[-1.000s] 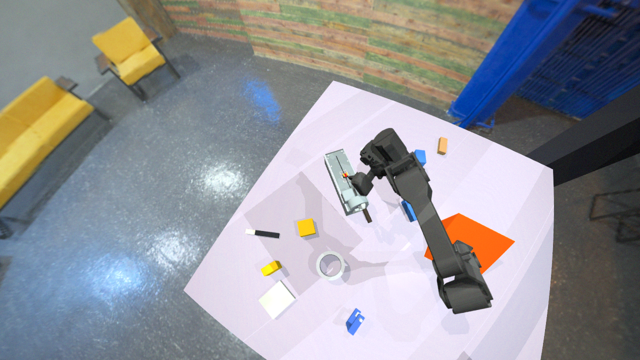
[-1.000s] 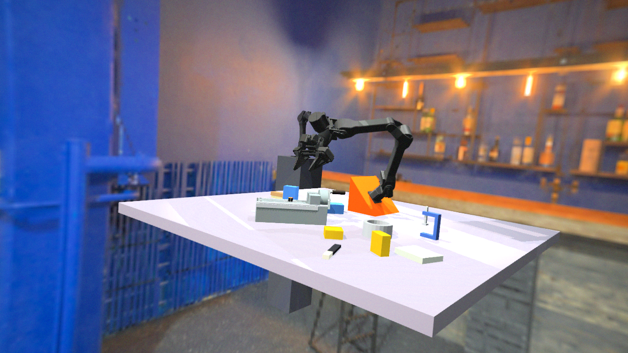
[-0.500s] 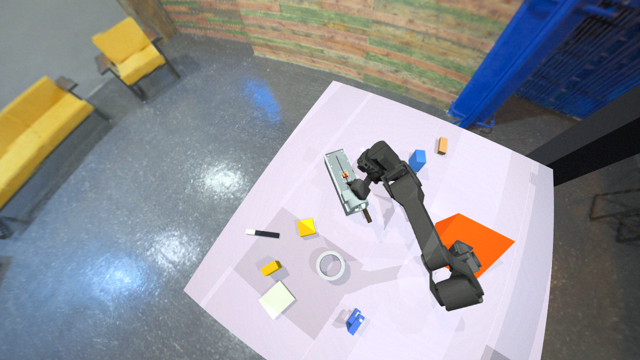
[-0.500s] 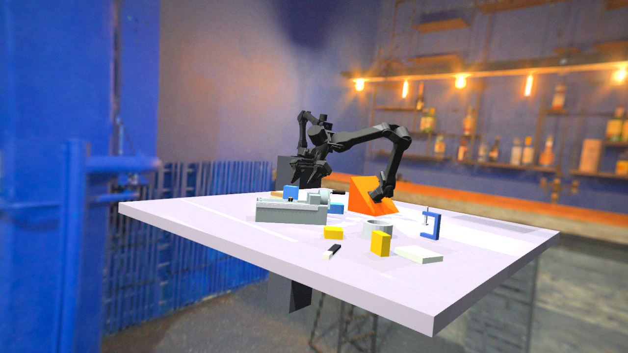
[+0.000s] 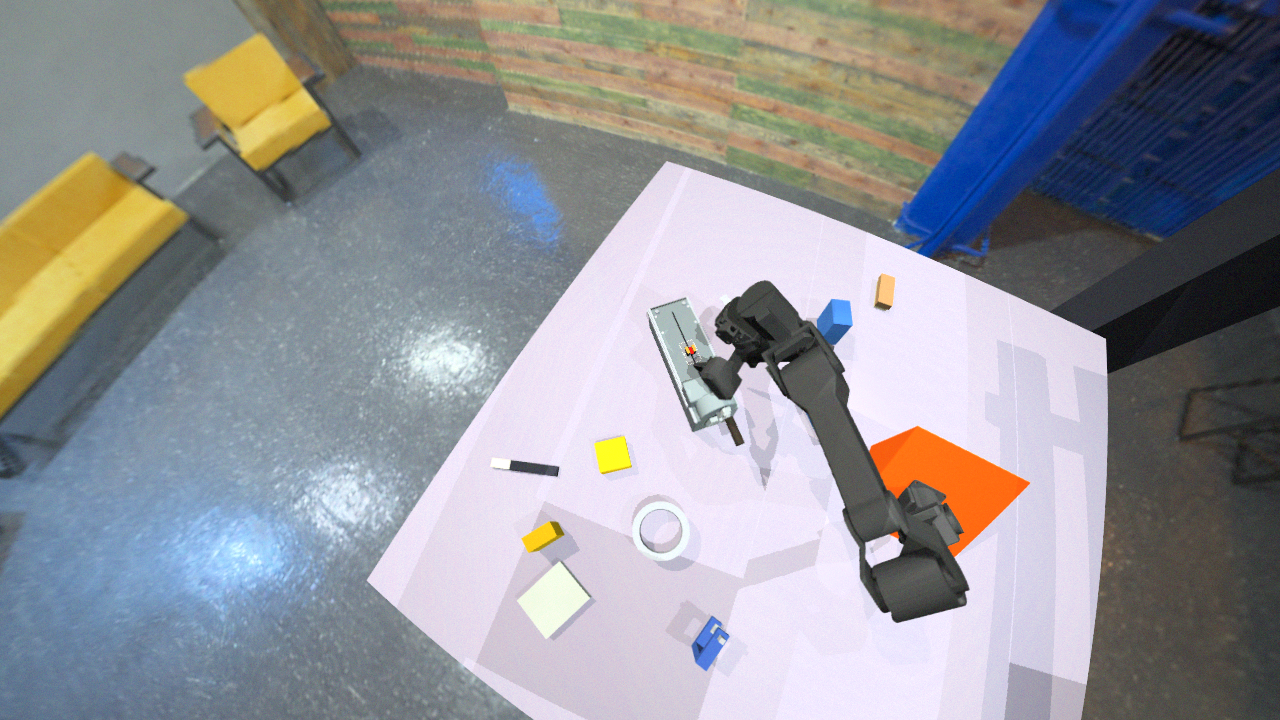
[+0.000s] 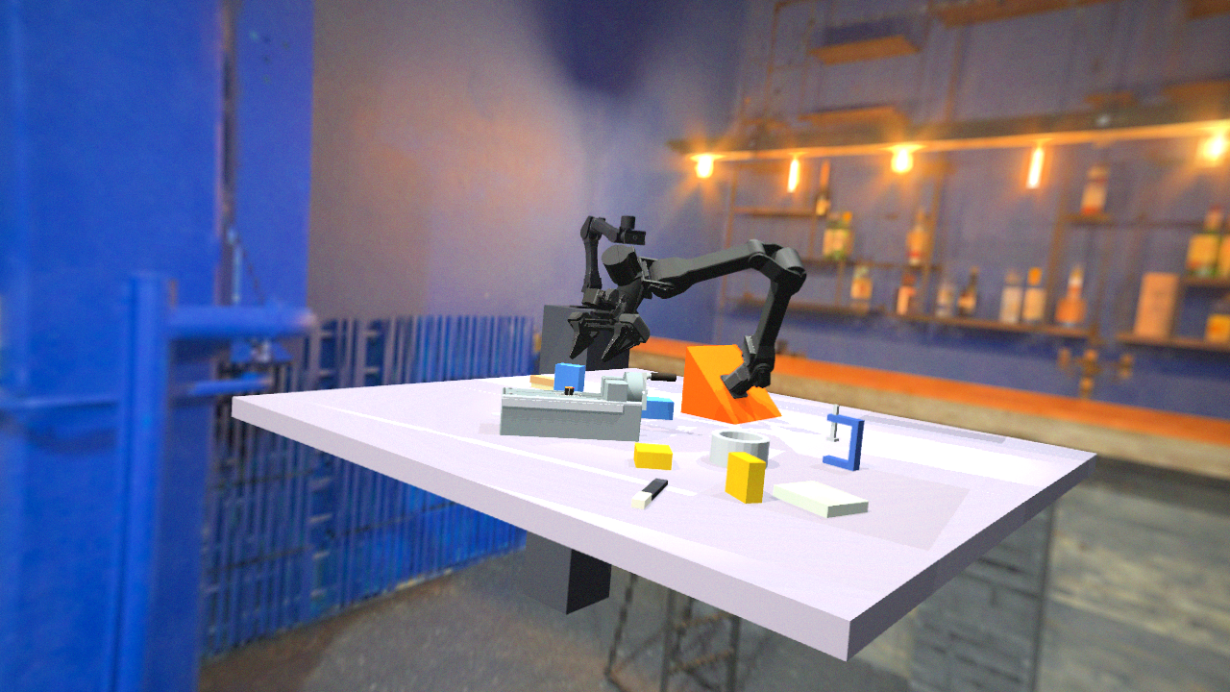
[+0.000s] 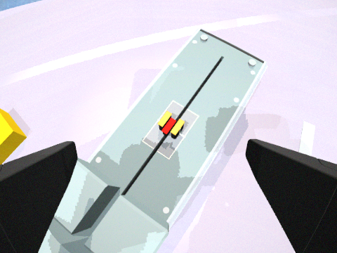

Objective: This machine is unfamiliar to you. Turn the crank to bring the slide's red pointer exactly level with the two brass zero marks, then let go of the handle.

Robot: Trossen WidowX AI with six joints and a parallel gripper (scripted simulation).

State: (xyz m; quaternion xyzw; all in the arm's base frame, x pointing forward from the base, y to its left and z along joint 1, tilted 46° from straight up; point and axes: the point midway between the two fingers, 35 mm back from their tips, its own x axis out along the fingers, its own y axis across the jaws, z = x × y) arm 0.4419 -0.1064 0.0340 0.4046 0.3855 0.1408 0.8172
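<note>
The brown crank handle lies 110 mm behind my gripper tip, 110 mm to the left of it and 20 mm below it. From my gripper tip the other things lie so: metal strip (20 mm behind, 170 mm to the right, 140 mm below); then blue clamp (230 mm behind, 430 mm to the left, 90 mm below); then red pointer (30 mm ahead, 10 mm to the right, 60 mm below).
</note>
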